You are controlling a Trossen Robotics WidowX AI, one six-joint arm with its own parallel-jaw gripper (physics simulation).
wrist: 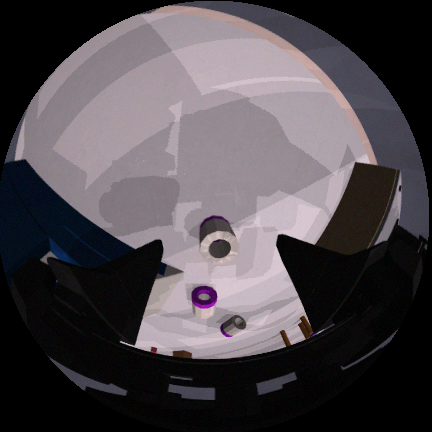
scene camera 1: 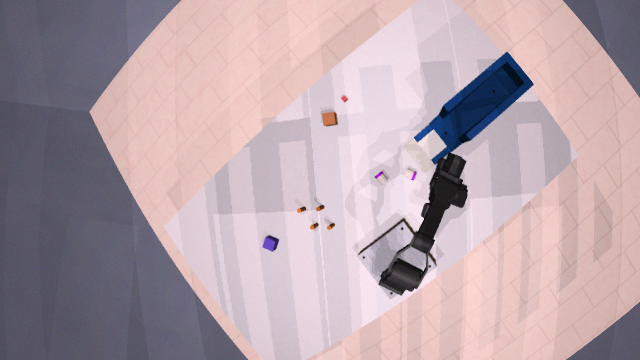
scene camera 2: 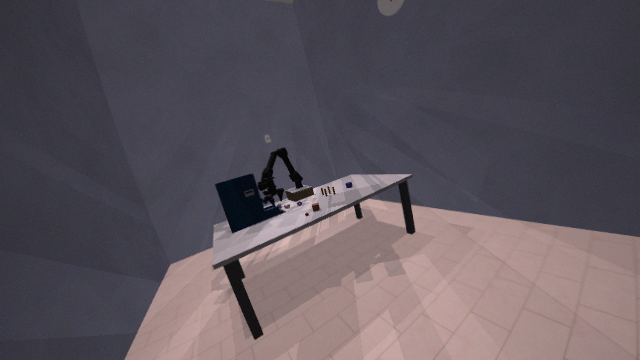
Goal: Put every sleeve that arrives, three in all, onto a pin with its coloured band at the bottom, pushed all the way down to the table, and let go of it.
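One sleeve (wrist: 215, 232) stands upright with its purple band at the bottom, in line between my open, empty fingers in the wrist view; the arm hides it in scene camera 1. My gripper (wrist: 220, 243) (scene camera 2: 273, 197) is above the table beside the blue chute. A second sleeve (wrist: 204, 309) (scene camera 1: 409, 174) stands with its purple band on top. A third sleeve (wrist: 233, 325) (scene camera 1: 382, 178) appears to lie on its side, its band facing away from the arm. Several orange-brown pins, one of them this pin (scene camera 1: 314, 226) (wrist: 285, 338), stand upright without sleeves.
A blue chute (scene camera 1: 472, 112) (scene camera 2: 240, 202) with a pale ramp stands beside the gripper. The arm's wood-sided base (scene camera 1: 380, 237) (scene camera 2: 301, 194) (wrist: 362, 205) is nearby. An orange block (scene camera 1: 329, 119), a small red cube (scene camera 1: 344, 98) and a purple block (scene camera 1: 270, 243) sit farther off.
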